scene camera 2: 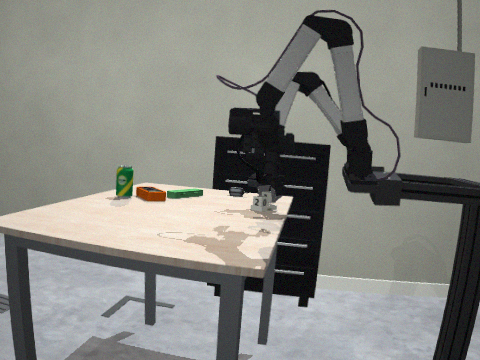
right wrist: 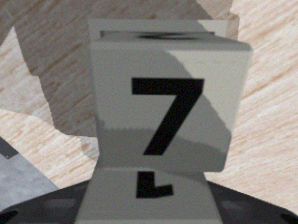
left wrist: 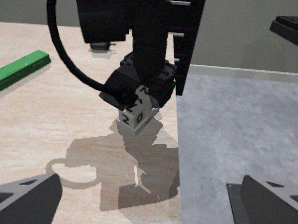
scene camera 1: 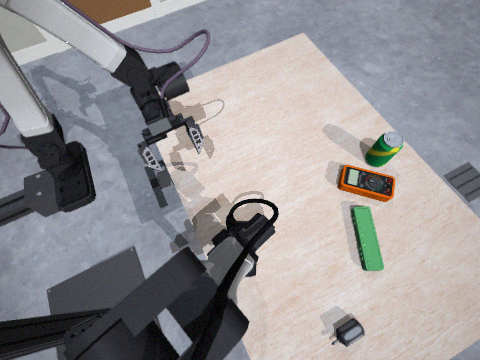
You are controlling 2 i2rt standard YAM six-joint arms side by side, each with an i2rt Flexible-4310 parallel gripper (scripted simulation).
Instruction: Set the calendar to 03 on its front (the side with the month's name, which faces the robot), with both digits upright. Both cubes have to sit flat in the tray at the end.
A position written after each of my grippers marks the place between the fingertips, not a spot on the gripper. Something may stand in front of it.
I see my left gripper (scene camera 1: pixel 181 162), my right gripper (right wrist: pixel 148 186), a white cube (right wrist: pixel 166 102), a green bar (scene camera 1: pixel 371 259) and a white tray (right wrist: pixel 98 28).
My left gripper is seen too in scene camera 2 (scene camera 2: pixel 269 151) and in the left wrist view (left wrist: pixel 150 182). My right gripper also shows in the left wrist view (left wrist: pixel 147 101). The right wrist view misses the green bar: it is out of frame.
